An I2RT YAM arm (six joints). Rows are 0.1 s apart.
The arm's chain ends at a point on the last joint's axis. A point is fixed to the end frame.
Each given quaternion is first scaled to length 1.
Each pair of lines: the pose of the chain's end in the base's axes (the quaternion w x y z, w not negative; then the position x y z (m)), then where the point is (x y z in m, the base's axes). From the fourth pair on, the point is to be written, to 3 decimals.
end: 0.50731 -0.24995 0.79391 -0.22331 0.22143 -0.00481 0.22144
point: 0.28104 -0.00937 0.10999
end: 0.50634 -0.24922 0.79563 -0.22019 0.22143 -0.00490 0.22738
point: 0.28054 -0.00875 0.11563
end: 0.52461 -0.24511 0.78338 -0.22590 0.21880 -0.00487 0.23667
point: 0.28300 -0.00874 0.12777
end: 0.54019 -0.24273 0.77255 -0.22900 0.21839 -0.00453 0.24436
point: 0.287 -0.008 0.138
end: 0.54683 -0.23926 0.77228 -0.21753 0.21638 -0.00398 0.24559
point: 0.285 -0.004 0.140
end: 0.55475 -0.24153 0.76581 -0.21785 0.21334 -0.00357 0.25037
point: 0.284 -0.003 0.146
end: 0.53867 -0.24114 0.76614 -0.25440 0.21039 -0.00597 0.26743
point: 0.280 -0.016 0.163
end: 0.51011 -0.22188 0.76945 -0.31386 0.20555 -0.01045 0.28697
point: 0.273 -0.036 0.183
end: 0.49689 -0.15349 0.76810 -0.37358 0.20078 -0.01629 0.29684
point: 0.267 -0.057 0.197
